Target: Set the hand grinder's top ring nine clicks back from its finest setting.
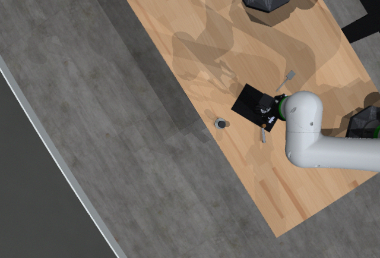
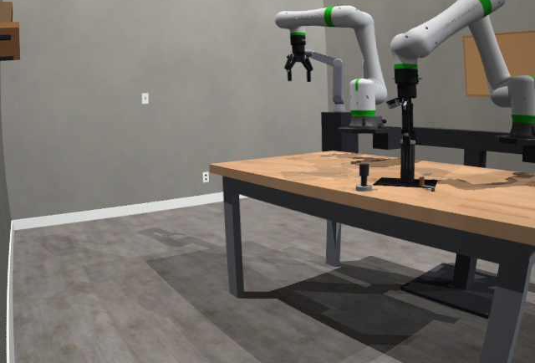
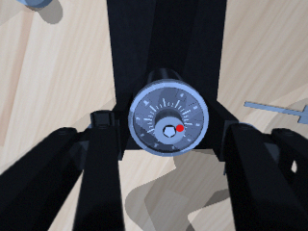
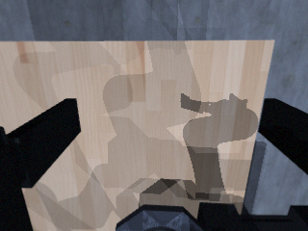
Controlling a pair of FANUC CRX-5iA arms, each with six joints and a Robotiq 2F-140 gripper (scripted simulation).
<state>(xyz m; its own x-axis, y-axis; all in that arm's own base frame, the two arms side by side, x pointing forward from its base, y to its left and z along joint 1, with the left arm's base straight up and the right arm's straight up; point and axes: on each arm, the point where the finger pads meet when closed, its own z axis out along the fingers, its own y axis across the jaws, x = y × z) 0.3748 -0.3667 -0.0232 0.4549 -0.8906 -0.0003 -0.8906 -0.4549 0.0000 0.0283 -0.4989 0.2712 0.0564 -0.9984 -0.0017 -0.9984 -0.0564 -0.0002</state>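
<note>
Now: left hand right at the top ring. Round my left hand: crank handle (140 mm below, 120 mm to the left, 50 mm ahead); thin flat-ended tool (220 mm behind, 160 mm below, 30 mm to the right); black mat (160 mm below).
</note>
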